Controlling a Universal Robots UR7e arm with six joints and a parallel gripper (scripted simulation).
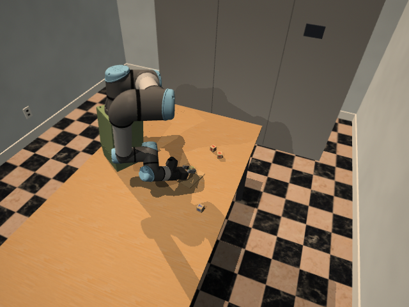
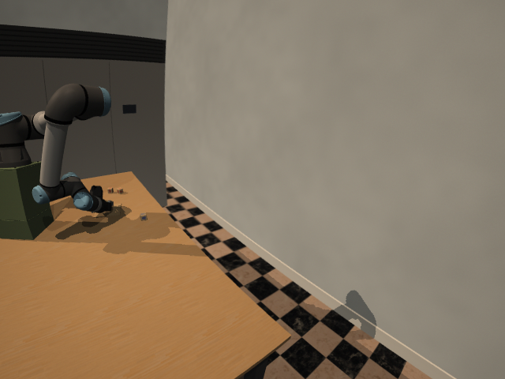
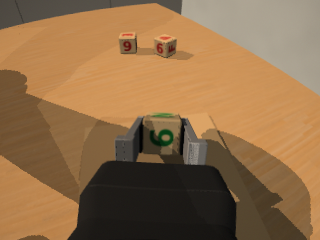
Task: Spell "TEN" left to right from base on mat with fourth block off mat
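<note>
The mat is 1 cm behind my hand, 2 cm to the right of it and 3 cm below it.
</note>
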